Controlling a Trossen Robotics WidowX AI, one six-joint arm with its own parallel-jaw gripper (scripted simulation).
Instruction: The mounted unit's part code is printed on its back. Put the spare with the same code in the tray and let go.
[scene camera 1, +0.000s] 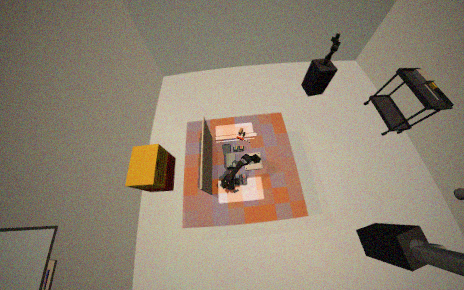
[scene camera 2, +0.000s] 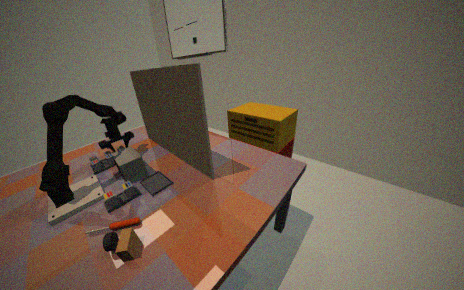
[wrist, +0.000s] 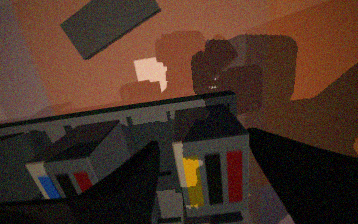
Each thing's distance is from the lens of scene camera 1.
tall grey panel (scene camera 1: 206, 146): 145 cm
